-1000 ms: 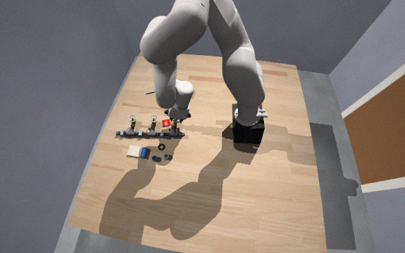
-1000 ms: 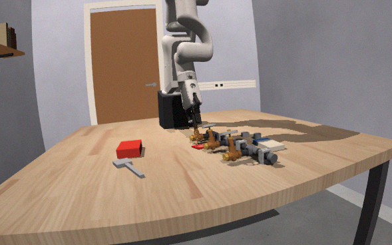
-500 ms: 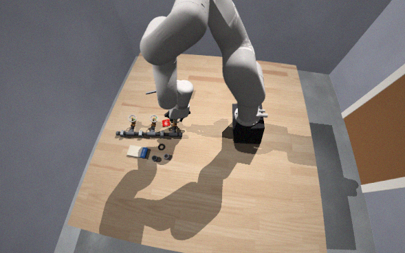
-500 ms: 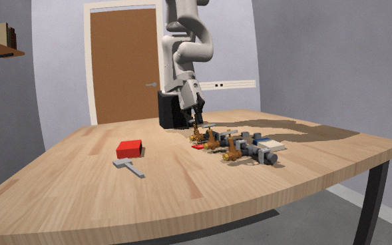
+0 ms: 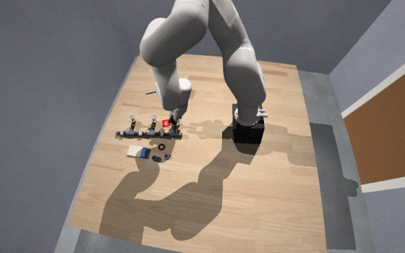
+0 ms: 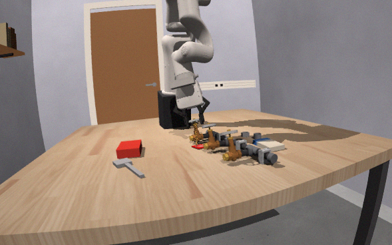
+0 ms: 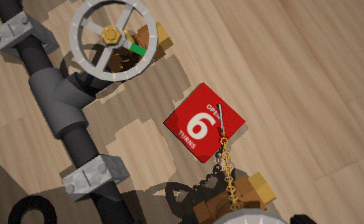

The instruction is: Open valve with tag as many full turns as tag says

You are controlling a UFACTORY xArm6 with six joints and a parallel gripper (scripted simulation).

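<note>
Right now the red tag is 8 cm below my hand, 8 cm ahead of it and 1 cm to the right of it. The rest, counted from my hand: grey hammer-like tool (24 cm to the right, 21 cm ahead, 8 cm below); then grey box (21 cm to the left, 19 cm ahead, 7 cm below); then red box (25 cm to the right, 7 cm below, 5 cm ahead).
</note>
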